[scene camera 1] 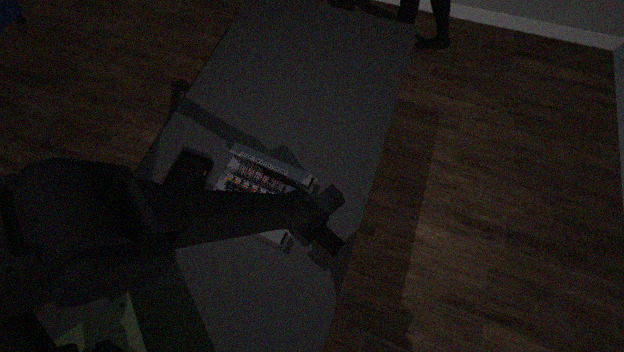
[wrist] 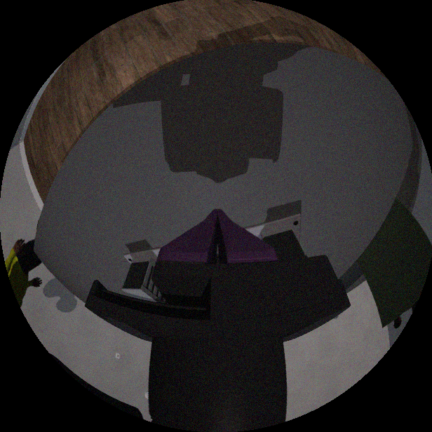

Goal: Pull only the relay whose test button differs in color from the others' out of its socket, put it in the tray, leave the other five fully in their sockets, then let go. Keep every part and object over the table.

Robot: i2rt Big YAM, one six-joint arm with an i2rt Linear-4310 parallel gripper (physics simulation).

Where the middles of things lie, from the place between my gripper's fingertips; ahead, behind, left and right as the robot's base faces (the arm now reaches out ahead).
Labels:
Right now the panel (scene camera 1: 234,165) is 4 cm ahead of my hand, 21 cm to the left of it and 4 cm below it.

